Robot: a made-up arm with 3 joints. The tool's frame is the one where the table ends. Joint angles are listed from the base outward.
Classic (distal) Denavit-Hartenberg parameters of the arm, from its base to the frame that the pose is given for. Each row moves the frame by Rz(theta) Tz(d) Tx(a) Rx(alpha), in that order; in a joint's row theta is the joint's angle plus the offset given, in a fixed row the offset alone. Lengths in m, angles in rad.
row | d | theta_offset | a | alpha
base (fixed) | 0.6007 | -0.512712 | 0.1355 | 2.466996
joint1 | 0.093 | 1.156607 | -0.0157 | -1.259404
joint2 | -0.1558 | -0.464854 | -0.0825 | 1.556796
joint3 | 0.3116 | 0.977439 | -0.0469 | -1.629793
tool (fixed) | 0.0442 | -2.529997 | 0 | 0
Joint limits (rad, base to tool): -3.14..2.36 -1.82..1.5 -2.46..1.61
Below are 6 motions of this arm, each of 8 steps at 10 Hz.
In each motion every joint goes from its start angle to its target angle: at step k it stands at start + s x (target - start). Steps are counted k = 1, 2, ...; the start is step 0. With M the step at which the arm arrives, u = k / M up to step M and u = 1 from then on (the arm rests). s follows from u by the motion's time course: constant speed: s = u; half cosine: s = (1 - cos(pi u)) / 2; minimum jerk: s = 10 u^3 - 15 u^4 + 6 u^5.
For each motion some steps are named. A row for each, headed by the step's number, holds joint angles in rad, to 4 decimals.
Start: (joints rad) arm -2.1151 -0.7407 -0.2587
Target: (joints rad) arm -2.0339 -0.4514 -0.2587
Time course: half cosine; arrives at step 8
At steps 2, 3, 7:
2: -2.1032 -0.6983 -0.2587
3: -2.0900 -0.6514 -0.2587
7: -2.0370 -0.4624 -0.2587

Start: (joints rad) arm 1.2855 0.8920 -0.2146
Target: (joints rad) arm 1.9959 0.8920 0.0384
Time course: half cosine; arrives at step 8
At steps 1, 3, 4, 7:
1: 1.3125 0.8920 -0.2050
3: 1.5048 0.8920 -0.1365
4: 1.6407 0.8920 -0.0881
7: 1.9689 0.8920 0.0288

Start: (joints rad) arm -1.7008 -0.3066 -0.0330
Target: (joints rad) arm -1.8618 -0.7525 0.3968
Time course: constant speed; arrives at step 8
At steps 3, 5, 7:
3: -1.7612 -0.4738 0.1282
5: -1.8014 -0.5853 0.2356
7: -1.8417 -0.6968 0.3431

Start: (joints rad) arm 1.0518 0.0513 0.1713
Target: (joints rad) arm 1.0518 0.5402 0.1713
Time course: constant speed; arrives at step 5
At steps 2, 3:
2: 1.0518 0.2469 0.1713
3: 1.0518 0.3446 0.1713

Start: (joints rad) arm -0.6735 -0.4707 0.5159
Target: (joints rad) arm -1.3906 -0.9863 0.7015
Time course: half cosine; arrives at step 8
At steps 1, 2, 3, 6, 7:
1: -0.7008 -0.4903 0.5230
2: -0.7785 -0.5462 0.5431
3: -0.8948 -0.6298 0.5732
6: -1.2856 -0.9108 0.6743
7: -1.3633 -0.9667 0.6944

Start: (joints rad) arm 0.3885 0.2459 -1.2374
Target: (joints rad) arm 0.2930 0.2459 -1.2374
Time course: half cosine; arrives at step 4
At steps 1, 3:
1: 0.3745 0.2459 -1.2374
3: 0.3070 0.2459 -1.2374

